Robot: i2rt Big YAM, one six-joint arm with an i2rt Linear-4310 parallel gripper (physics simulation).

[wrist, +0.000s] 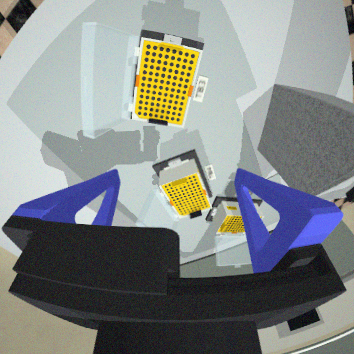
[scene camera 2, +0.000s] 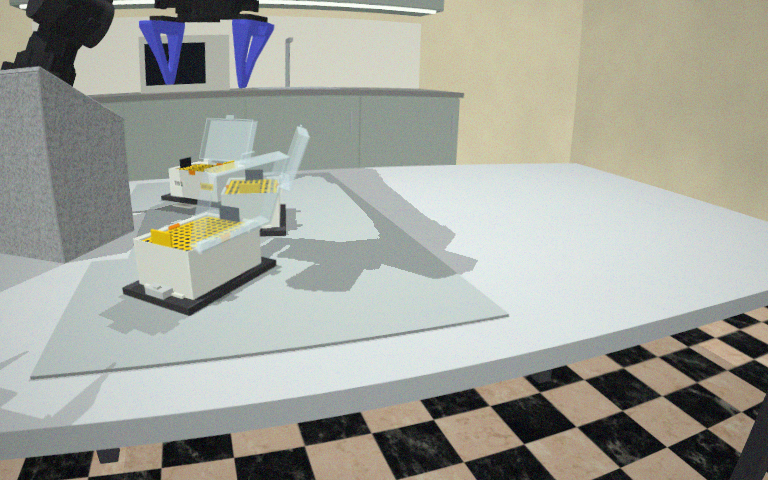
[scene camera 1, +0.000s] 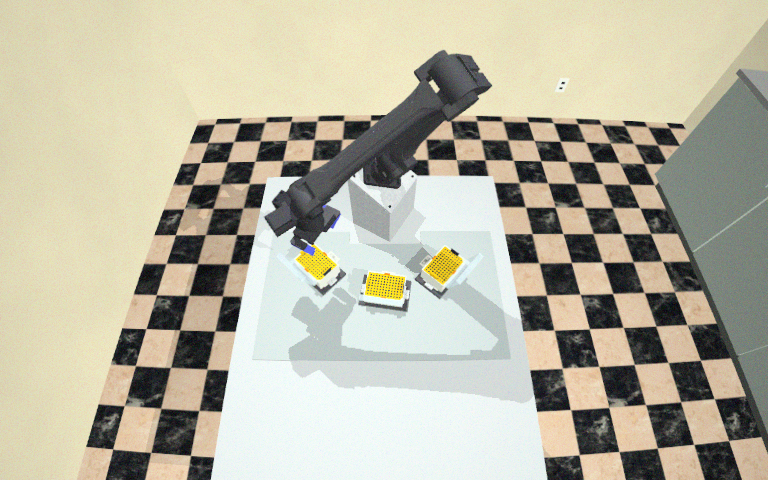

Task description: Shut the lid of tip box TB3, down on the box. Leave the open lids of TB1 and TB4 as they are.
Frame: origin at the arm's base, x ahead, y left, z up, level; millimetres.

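Seen in the pictures: gripper, fingertip midpoint: (wrist: 176,174) (scene camera 2: 205,86) (scene camera 1: 321,240); arm's base at its link origin: (scene camera 2: 38,93) (scene camera 1: 381,174).
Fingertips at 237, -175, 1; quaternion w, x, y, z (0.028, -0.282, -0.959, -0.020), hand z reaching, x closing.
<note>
Offsets run from my fingertips to a thing's top centre, as dx, dy, dz. "pt": to the spot under its first point. Level surfaces: height alone.
Tip box TB3 {-18, -43, -145} (scene camera 1: 317,264) (scene camera 2: 223,268) (wrist: 167,82) is white with a yellow tip rack on a dark base. It is the left box in the first scene view, the near one in the second and the large one in the wrist view. Its clear lid {+29, -91, -66} (scene camera 1: 292,270) (wrist: 102,80) stands open on the side away from the robot's base. TB1 and TB4 are the middle box {+73, +175, -145} (scene camera 1: 385,286) (wrist: 185,195) and the far box {+8, +365, -145} (scene camera 1: 444,266) (wrist: 233,224); I cannot tell which is which. Both have open lids. My gripper (scene camera 1: 322,234) (scene camera 2: 206,84) (wrist: 176,174) is open and empty, above the boxes' height.
The grey pedestal (scene camera 1: 370,209) (scene camera 2: 84,169) (wrist: 310,135) of the arm stands beside the boxes. The boxes stand on a thin pale mat {dz -219} (scene camera 1: 430,333) (scene camera 2: 362,322) on the white table {dz -222} (scene camera 1: 373,430) (scene camera 2: 566,226). The lids of the middle box {pt +131, +102, -104} (scene camera 2: 297,155) and far box {pt +59, +419, -113} (scene camera 2: 229,138) stick up.
</note>
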